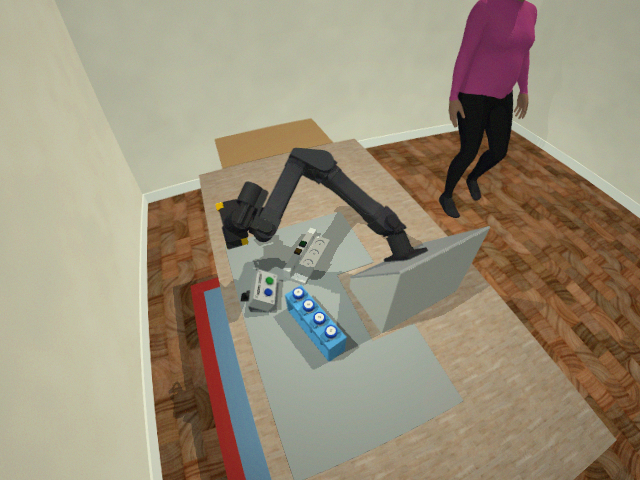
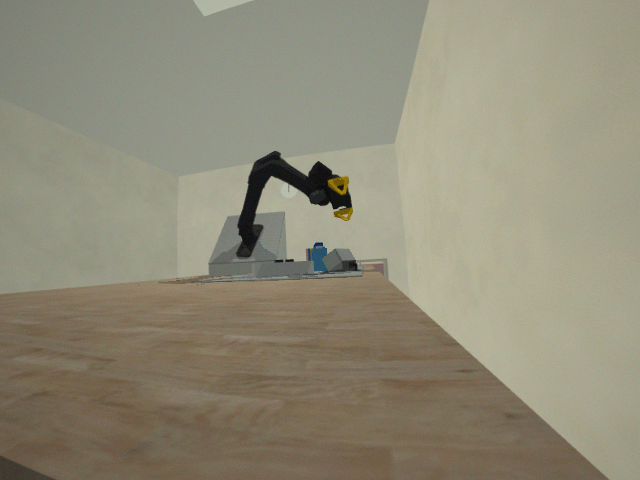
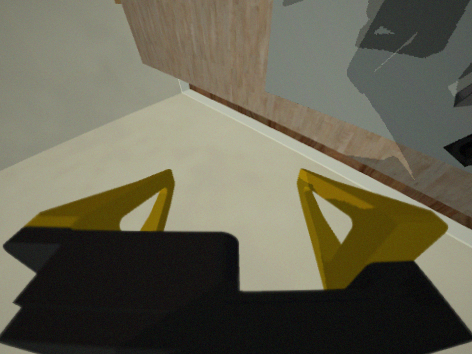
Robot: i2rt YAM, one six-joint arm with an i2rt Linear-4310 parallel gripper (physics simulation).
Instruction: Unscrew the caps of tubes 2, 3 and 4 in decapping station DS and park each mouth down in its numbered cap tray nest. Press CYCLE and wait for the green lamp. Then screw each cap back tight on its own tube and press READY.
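Places are measured from the arm's base along level axes (x ahead, y left, z up), in metres.
Where they show: gripper, between the fingertips: [image 2: 345, 207] [image 3: 235, 176]; arm's base, origin of its link: [image 1: 404, 256] [image 2: 250, 240].
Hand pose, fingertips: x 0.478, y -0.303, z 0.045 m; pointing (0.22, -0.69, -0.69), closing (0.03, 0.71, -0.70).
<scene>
Each offset is from my fingertips to the centre of the thing. "spot": to the spot under its first point.
A blue rack {dx -0.159, dy +0.345, dz -0.151 m} [image 1: 336, 349] [image 2: 319, 259] holds several tubes in a row, each with a blue-rimmed white cap on top, such as the end cap {dx -0.178, dy +0.421, dz -0.089 m} [image 1: 331, 331]. Tube numbers are not readable. The pale cap tray {dx -0.243, dy +0.067, dz -0.176 m} [image 1: 305, 266] [image 2: 283, 268] behind it has three round nests with no cap on them. Beside the nests are a dark green lamp {dx -0.239, dy +0.033, dz -0.150 m} [image 1: 302, 243] and a dark brownish lamp {dx -0.210, dy +0.060, dz -0.150 m} [image 1: 298, 251], both looking unlit. A grey box {dx -0.047, dy +0.168, dz -0.161 m} [image 1: 260, 298] [image 2: 339, 259] carries a green button {dx -0.076, dy +0.155, dz -0.139 m} [image 1: 269, 280] and a blue button {dx -0.059, dy +0.197, dz -0.139 m} [image 1: 268, 292]. My gripper [image 1: 231, 223] [image 2: 341, 199] [image 3: 235, 176] is open and empty, high above the table's left side.
A grey slanted block [image 1: 439, 284] [image 2: 268, 232] stands by my arm's base at the right. Grey mats [image 1: 361, 403] lie under the rack and tray. A small black part {spot: dx +0.014, dy +0.146, dz -0.193 m} [image 1: 245, 296] is beside the button box. A person [image 1: 498, 51] stands beyond the table.
</scene>
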